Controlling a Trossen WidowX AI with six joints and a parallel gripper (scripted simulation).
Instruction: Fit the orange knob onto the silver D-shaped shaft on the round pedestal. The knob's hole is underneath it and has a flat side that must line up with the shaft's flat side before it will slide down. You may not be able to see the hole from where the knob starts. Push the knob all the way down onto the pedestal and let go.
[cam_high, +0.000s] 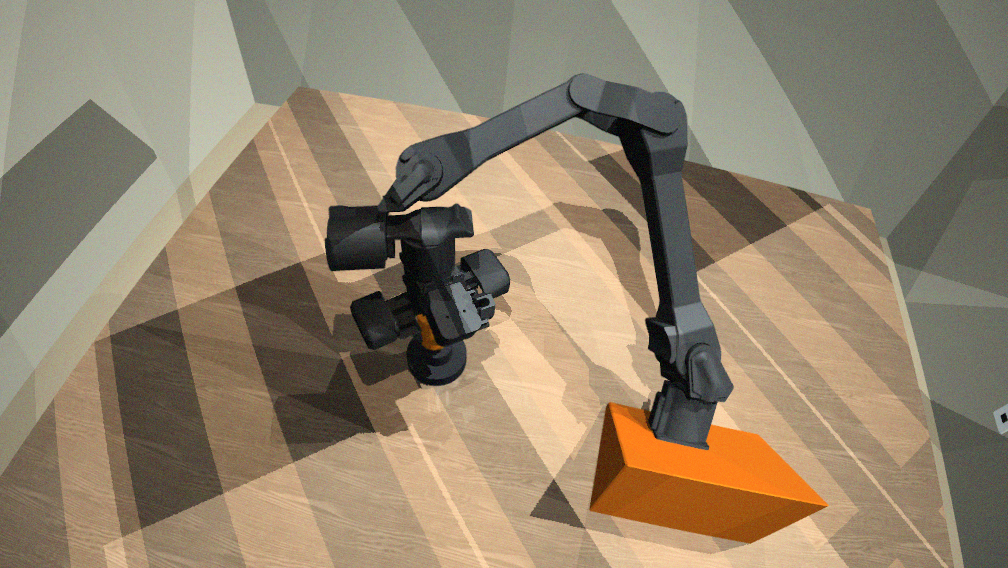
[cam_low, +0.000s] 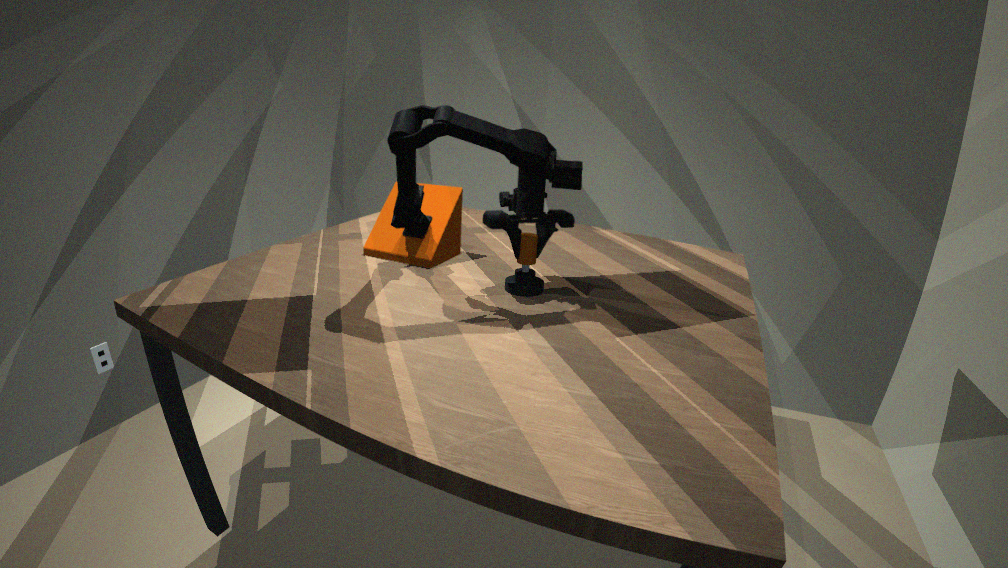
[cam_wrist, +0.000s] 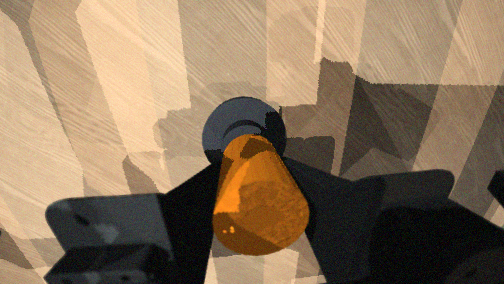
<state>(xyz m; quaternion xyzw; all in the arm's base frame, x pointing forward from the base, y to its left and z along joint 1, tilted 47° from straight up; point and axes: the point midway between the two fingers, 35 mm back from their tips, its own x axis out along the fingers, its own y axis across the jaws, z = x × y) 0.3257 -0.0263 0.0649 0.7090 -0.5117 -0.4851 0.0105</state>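
The orange knob lies 30 mm above my gripper tip. Also, from my gripper tip: round pedestal 40 mm below.
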